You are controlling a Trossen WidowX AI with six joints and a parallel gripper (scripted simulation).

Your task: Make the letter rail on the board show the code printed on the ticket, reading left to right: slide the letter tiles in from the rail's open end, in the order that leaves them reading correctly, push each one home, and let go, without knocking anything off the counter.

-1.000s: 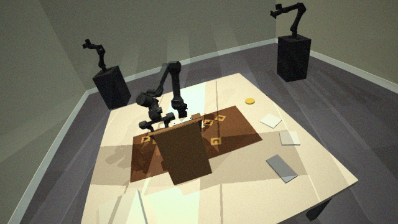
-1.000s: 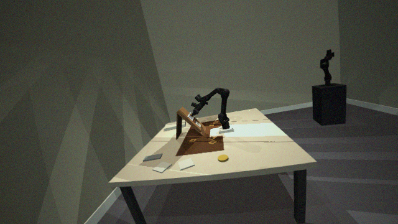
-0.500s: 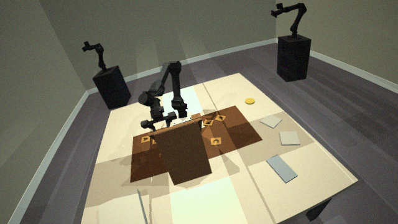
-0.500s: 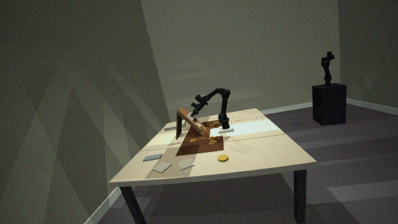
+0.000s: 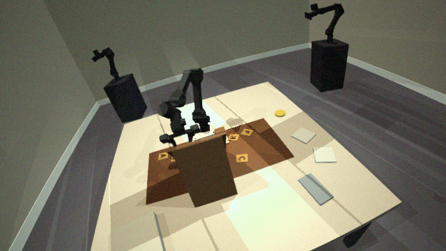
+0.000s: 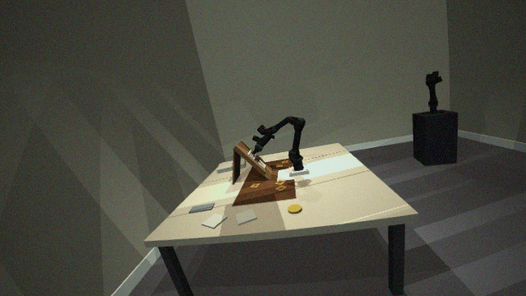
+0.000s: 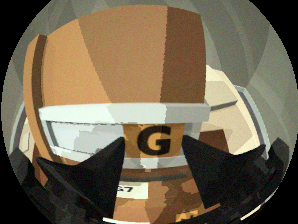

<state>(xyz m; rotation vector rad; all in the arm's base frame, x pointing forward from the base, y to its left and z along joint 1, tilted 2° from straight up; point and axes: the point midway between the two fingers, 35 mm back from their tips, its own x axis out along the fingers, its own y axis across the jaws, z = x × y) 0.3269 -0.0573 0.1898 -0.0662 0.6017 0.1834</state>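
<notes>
Right now the white ticket is 90 mm below my gripper tip, 70 mm behind it and 30 mm to the left of it. From my gripper tip the other things lie so: brown mat: 180 mm below, 160 mm behind, 90 mm to the left; then orange tile marked 7: 180 mm below, 160 mm behind, 120 mm to the right; then orange tile marked g: right at my gripper tip.
</notes>
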